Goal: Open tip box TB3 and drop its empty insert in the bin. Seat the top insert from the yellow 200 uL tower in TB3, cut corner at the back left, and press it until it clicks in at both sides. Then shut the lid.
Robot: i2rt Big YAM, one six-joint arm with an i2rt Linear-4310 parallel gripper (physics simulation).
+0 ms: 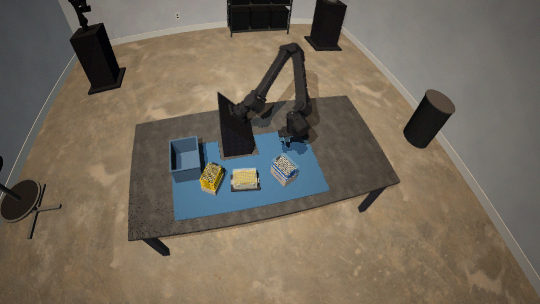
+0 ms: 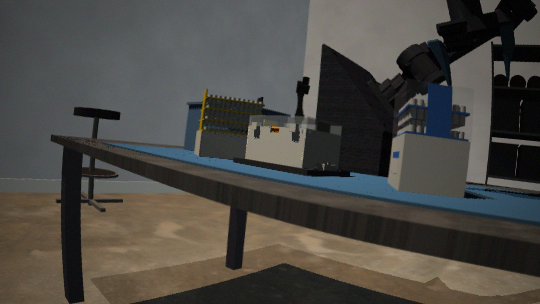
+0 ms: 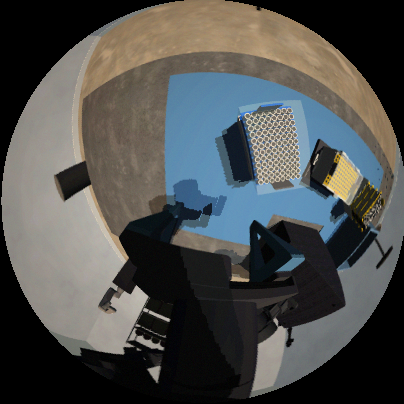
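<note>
Tip box TB3 (image 1: 245,178) (image 2: 290,146) (image 3: 338,174) stands in the middle of the blue mat (image 1: 241,202) on a dark base plate. Its clear lid lies down over a yellow insert. The yellow 200 uL tower (image 1: 211,177) (image 2: 227,122) (image 3: 367,206) stands to its left. The blue bin (image 1: 185,158) (image 2: 191,124) (image 3: 348,241) is further left. My gripper (image 1: 287,140) (image 2: 477,79) (image 3: 217,215) is open and empty. It hangs over the mat's back right corner, behind the blue tower (image 1: 284,170) (image 2: 430,151) (image 3: 273,145).
The arm's black wedge mount (image 1: 234,130) (image 2: 347,113) stands at the back of the mat. On the floor are a black cylinder (image 1: 428,117), two black pedestals (image 1: 95,57) (image 1: 326,22), a shelf unit (image 1: 229,19) and a stool (image 1: 20,194) (image 2: 95,113).
</note>
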